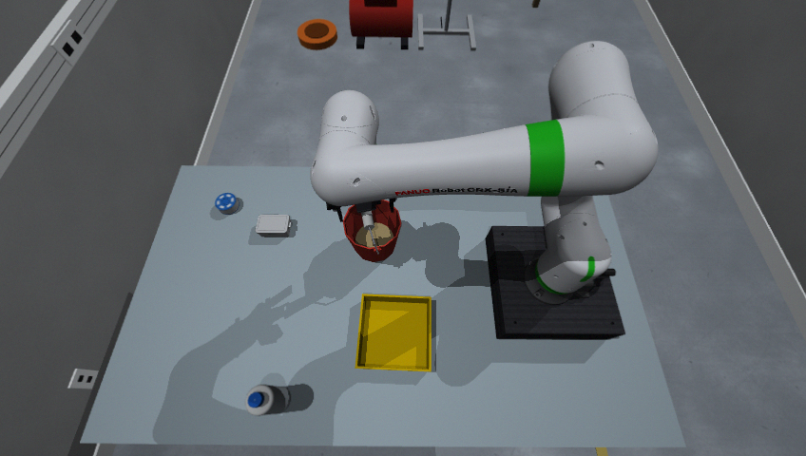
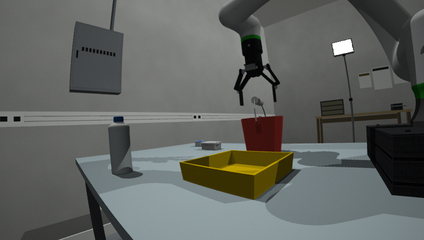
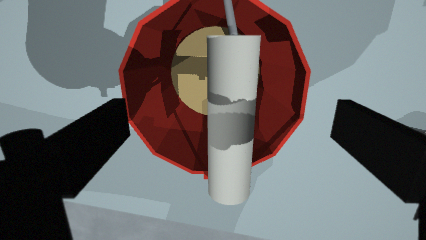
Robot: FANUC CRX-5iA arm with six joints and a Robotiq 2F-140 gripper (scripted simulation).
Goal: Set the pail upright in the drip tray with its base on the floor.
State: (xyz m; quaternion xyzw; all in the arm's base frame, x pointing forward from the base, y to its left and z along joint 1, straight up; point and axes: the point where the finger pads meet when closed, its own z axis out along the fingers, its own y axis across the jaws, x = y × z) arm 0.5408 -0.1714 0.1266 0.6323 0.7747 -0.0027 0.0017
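My hand is 3 cm above the white handle grip. The rest, counted from my hand: yellow drip tray: 30 cm to the left, 21 cm below, 8 cm behind; small grey box: 34 cm ahead, 20 cm below, 6 cm to the right; red pail: 9 cm below, 1 cm behind.
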